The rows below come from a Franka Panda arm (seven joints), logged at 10 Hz.
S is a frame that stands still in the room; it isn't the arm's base.
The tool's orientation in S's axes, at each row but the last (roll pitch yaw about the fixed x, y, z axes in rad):
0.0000 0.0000 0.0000
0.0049 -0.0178 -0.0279
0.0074 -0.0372 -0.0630
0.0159 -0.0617 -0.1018
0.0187 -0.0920 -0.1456
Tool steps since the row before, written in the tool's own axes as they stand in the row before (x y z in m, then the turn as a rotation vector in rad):
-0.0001 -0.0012 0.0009 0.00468 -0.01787 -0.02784
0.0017 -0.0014 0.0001 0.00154 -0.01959 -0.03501
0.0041 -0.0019 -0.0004 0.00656 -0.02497 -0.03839
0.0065 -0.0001 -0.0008 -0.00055 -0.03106 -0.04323
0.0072 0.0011 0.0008 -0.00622 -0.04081 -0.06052
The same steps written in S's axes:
-0.0001 -0.0012 0.0009 0.00468 -0.01787 -0.02784
0.0017 -0.0014 0.0001 0.00162 -0.01947 -0.03507
0.0040 -0.0022 -0.0003 0.00642 -0.02514 -0.03830
0.0065 -0.0008 -0.0004 -0.00095 -0.03043 -0.04367
0.0072 0.0000 0.0015 -0.00631 -0.03917 -0.06158

